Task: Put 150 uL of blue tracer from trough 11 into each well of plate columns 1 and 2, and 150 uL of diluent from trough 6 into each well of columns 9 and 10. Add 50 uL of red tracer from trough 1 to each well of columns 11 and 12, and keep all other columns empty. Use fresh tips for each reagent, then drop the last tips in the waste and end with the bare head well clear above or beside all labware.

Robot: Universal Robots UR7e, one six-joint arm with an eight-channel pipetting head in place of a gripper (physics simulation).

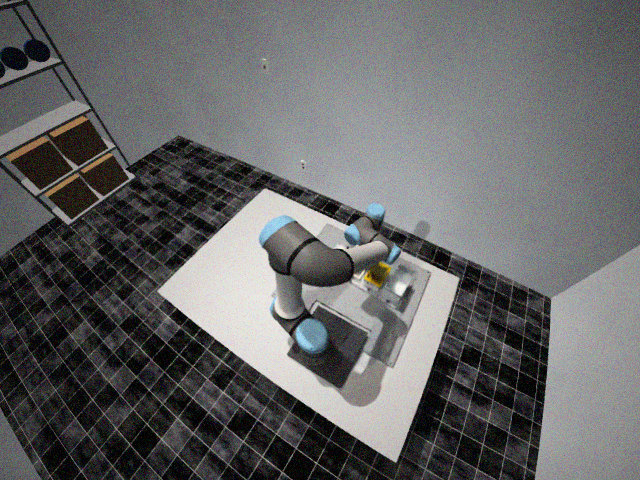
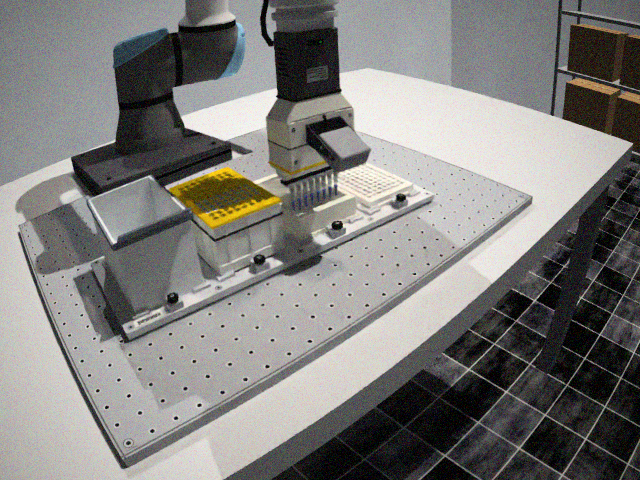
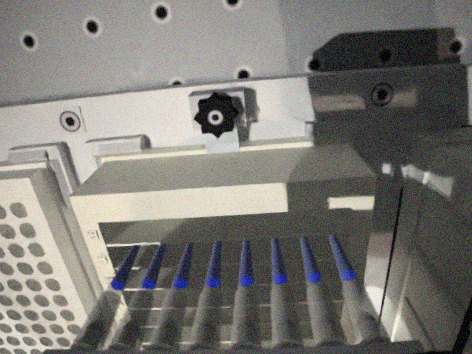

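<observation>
My pipetting head (image 2: pixel 314 193) (image 3: pixel 245 282) carries a row of clear tips with blue liquid in their lower ends. It is low over the pale reservoir (image 2: pixel 336 207) (image 3: pixel 180 202), with the tip ends within its outline near the high-numbered end. I cannot tell whether they touch liquid; the trough number is unreadable. The white well plate (image 2: pixel 391 193) (image 3: pixel 25 190) is beside the reservoir, with no colour visible in the wells that show. The yellow-topped tip rack (image 2: pixel 214 223) (image 1: pixel 382 268) stands on the reservoir's other side. The grey waste bin (image 2: pixel 149 263) stands beyond the rack. Trough colours are hidden.
Black clamp knobs (image 2: pixel 337 225) (image 3: pixel 215 117) line the front of the white rail (image 2: pixel 217 289) (image 3: pixel 280 102) on the perforated board (image 2: pixel 248 330) (image 3: pixel 125 60). The arm's dark base plate (image 2: pixel 155 161) (image 1: pixel 336 361) stands behind the bin and rack. A shelf rack stands beyond the table.
</observation>
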